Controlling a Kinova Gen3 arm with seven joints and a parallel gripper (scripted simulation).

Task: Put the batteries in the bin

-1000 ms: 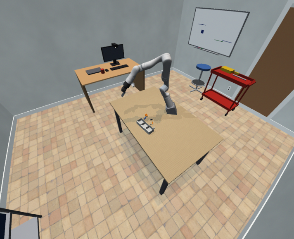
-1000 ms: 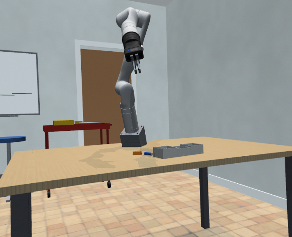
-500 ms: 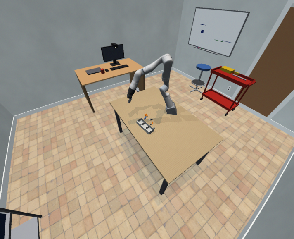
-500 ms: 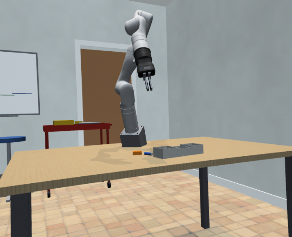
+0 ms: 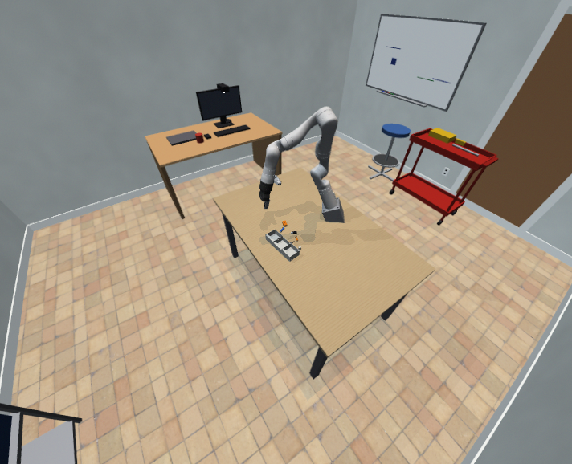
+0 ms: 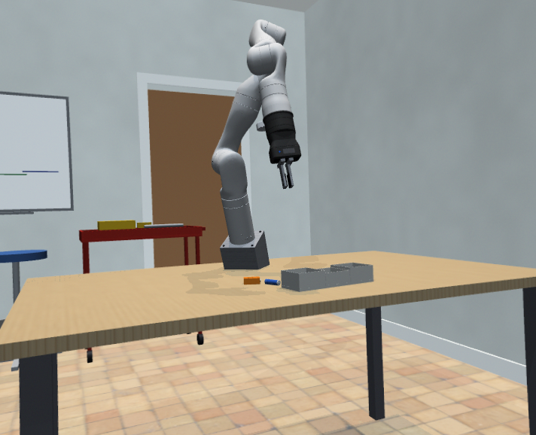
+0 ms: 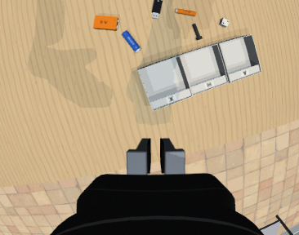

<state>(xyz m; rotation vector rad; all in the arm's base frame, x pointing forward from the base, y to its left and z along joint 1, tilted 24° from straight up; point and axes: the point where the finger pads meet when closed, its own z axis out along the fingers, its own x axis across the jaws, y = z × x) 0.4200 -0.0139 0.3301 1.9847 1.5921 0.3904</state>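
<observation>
The bin row is 2 cm behind my hand, 13 cm to the left of it and 26 cm below it. Round my hand: black bolt (9 cm behind, 15 cm to the left, 28 cm below); blue cylindrical battery (11 cm behind, 1 cm to the left, 27 cm below); orange nine-volt battery (16 cm behind, 2 cm to the right, 27 cm below).
</observation>
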